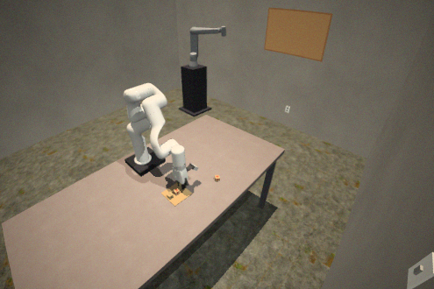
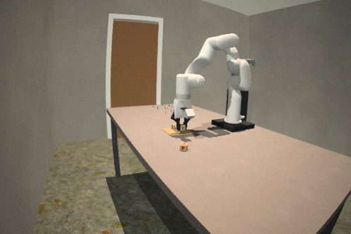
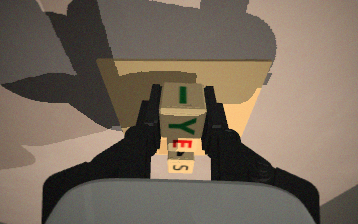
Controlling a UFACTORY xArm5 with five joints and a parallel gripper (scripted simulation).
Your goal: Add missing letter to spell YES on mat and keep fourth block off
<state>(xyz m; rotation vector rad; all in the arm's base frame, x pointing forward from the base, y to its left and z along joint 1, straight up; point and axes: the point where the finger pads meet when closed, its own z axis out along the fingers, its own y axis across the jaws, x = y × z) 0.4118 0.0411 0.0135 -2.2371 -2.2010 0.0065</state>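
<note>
The red E block lies 50 mm to the right of my hand and 30 mm below it. Round my hand: dark S block (100 mm to the right, 30 mm below); then tan letter block (10 mm below); then tan mat (50 mm to the right, 40 mm below).
</note>
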